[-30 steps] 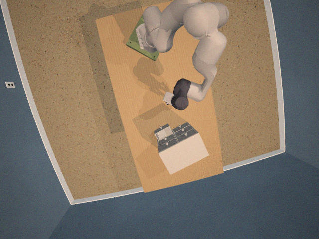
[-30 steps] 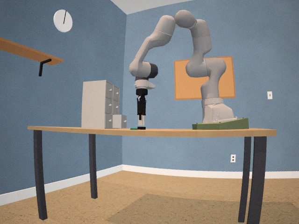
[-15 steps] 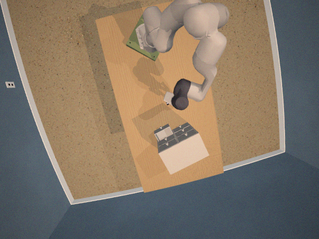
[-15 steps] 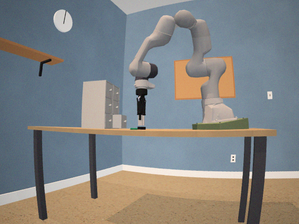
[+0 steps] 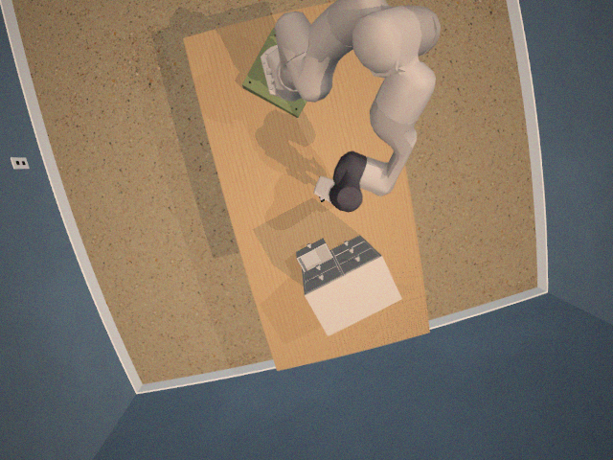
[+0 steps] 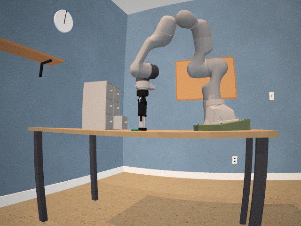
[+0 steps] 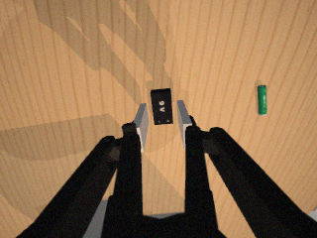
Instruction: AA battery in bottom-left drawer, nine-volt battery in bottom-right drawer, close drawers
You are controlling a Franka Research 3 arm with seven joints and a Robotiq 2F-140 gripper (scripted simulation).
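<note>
The black nine-volt battery lies 5 cm below my hand and 1 cm ahead of it. Round my hand: red AA battery (34 cm ahead, 7 cm to the right, 4 cm below); then green AA battery (14 cm to the left, 5 cm below, 1 cm ahead).
</note>
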